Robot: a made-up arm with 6 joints. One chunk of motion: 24 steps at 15 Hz.
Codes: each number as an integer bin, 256 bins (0 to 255) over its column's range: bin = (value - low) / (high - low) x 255, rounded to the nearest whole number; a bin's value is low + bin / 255 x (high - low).
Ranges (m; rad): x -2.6..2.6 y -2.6..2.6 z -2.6..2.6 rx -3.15..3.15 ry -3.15..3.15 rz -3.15..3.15
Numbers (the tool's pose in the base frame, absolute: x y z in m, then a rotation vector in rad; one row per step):
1: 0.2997 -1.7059 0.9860 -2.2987 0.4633 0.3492
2: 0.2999 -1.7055 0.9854 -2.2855 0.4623 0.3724
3: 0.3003 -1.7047 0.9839 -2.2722 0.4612 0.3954
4: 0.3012 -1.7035 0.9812 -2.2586 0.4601 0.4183
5: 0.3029 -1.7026 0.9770 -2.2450 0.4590 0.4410
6: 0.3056 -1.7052 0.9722 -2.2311 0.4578 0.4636
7: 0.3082 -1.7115 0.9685 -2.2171 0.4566 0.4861
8: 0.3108 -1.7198 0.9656 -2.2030 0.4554 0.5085
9: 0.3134 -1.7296 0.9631 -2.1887 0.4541 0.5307
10: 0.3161 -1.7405 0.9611 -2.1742 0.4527 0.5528
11: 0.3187 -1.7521 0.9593 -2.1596 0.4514 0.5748
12: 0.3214 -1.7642 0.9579 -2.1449 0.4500 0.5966
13: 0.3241 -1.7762 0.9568 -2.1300 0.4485 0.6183
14: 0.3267 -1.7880 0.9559 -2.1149 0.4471 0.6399
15: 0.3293 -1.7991 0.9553 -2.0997 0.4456 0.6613
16: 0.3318 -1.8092 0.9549 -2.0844 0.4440 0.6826
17: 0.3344 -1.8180 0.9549 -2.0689 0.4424 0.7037
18: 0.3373 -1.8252 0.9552 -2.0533 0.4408 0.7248
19: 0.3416 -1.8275 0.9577 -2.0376 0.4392 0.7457
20: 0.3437 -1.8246 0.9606 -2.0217 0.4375 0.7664
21: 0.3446 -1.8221 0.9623 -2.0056 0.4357 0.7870
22: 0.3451 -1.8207 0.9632 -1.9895 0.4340 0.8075
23: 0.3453 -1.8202 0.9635 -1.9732 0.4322 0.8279
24: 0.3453 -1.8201 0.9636 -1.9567 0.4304 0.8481
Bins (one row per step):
1: 142 44 176 34 146 142
2: 142 44 176 35 146 143
3: 142 44 176 36 146 144
4: 142 44 176 36 146 144
5: 142 44 175 37 146 145
6: 142 44 175 37 146 146
7: 143 44 175 38 146 147
8: 143 43 175 38 146 148
9: 143 43 175 39 146 149
10: 143 42 175 39 146 150
11: 143 42 175 40 146 151
12: 143 41 174 41 146 152
13: 143 40 174 41 146 153
14: 144 40 174 42 146 153
15: 144 39 174 43 146 154
16: 144 39 174 43 145 155
17: 144 38 174 44 145 156
18: 144 38 174 44 145 157
19: 144 38 174 45 145 158
20: 144 38 175 46 145 159
21: 144 38 175 46 145 159
22: 144 38 175 47 145 160
23: 144 38 175 48 145 161
24: 144 38 175 48 145 162

